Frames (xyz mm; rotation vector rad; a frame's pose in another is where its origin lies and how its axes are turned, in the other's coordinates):
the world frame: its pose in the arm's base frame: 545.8 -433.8 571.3 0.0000 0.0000 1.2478
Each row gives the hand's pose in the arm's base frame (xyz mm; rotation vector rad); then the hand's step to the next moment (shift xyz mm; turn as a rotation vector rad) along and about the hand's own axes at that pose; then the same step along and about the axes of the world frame.
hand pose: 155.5 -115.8 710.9 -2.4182 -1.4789 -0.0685
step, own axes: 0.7 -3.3 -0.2 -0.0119 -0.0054 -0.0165
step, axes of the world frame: 1.0 3.0 1.1 -0.0146 0.0039 0.0146
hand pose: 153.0 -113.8 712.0 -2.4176 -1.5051 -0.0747
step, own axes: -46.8 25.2 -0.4 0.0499 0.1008 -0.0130
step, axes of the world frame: -48.2 -17.4 -14.3 0.0345 -0.1079 0.0003
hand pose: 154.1 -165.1 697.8 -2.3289 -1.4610 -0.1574
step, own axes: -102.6 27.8 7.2 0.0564 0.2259 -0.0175
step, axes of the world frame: -96.6 -8.6 -44.0 0.0288 -0.2302 -0.0264
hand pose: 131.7 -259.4 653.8 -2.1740 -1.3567 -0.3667
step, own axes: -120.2 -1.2 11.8 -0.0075 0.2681 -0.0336
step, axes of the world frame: -95.4 27.5 -68.8 -0.0356 -0.2616 -0.0578
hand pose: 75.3 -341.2 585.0 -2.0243 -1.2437 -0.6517
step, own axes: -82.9 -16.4 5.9 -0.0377 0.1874 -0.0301
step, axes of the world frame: -51.4 34.9 -57.6 -0.0517 -0.1769 -0.0589
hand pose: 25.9 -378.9 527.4 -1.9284 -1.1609 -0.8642
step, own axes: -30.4 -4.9 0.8 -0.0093 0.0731 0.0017
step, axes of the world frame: -15.2 11.4 -24.2 -0.0059 -0.0689 -0.0255
